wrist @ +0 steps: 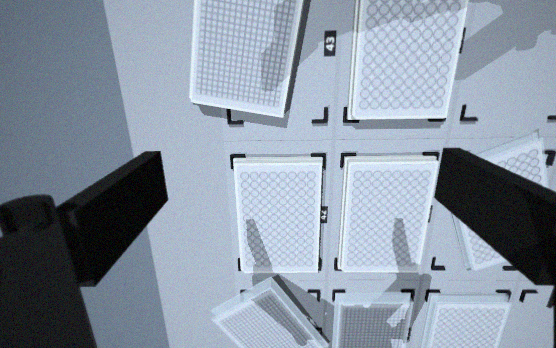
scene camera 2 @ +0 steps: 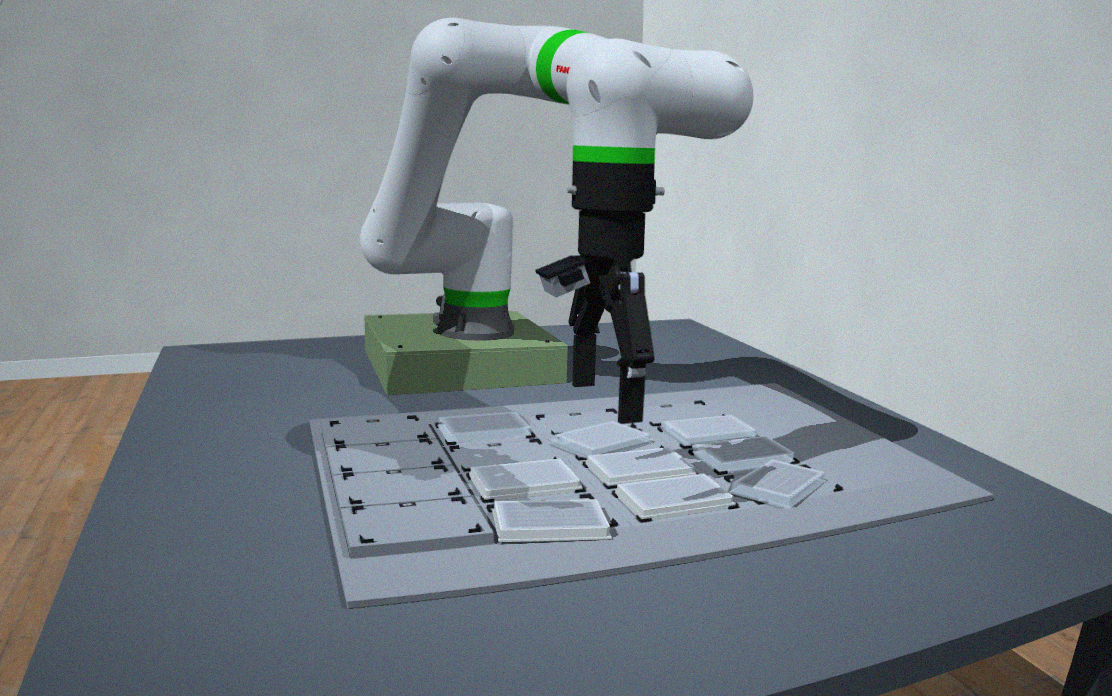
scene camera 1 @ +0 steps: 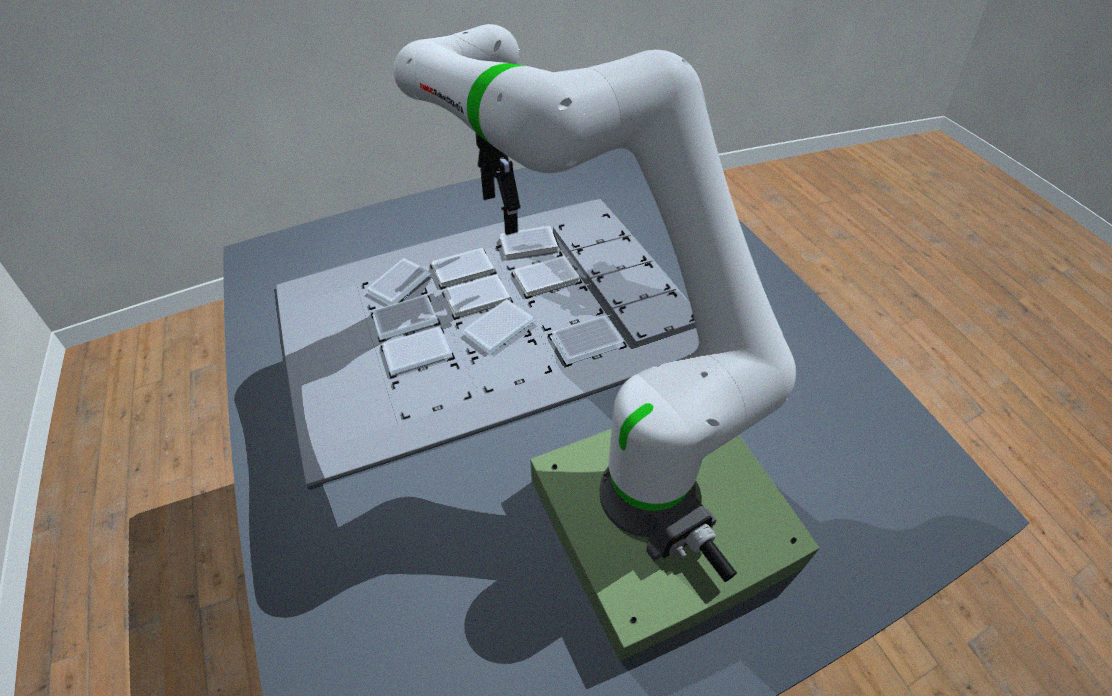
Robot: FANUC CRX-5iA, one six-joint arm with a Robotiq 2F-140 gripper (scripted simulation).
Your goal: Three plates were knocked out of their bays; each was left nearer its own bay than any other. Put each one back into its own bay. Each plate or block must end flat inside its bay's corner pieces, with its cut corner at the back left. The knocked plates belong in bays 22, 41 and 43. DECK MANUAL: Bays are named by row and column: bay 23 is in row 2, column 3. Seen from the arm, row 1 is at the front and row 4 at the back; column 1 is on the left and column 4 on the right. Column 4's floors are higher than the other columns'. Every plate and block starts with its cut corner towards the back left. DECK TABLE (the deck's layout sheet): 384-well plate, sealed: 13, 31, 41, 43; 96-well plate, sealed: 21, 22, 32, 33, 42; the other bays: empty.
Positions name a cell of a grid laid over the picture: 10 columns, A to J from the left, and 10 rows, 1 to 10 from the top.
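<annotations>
You'd find my gripper in the wrist view (F6), to begin with. My gripper is there in scene camera 2 (F6) as well, and it's also visible in scene camera 1 (E4).
</annotations>
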